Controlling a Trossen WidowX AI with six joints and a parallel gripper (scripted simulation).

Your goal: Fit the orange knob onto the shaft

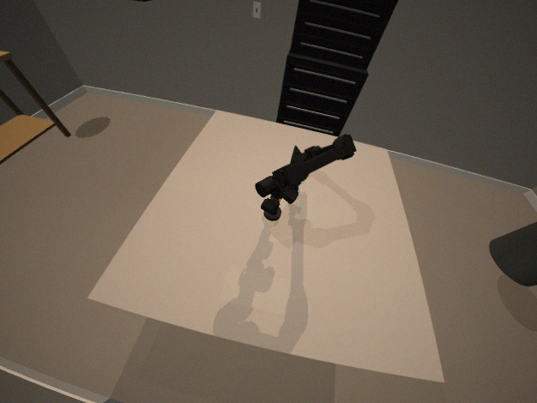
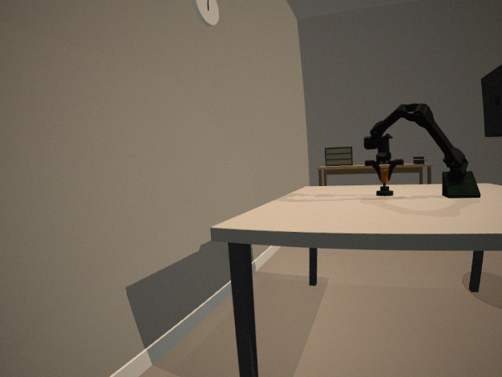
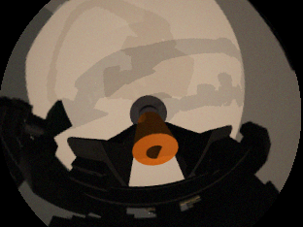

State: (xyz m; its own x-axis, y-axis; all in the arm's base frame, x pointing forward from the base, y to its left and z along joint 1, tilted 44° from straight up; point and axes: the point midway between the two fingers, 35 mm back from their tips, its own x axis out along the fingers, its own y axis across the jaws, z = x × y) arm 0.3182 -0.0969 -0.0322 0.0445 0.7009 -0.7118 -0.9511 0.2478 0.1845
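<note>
My gripper tip is 20 mm below the orange knob. Also, from my gripper tip: dark round pedestal (40 mm below).
</note>
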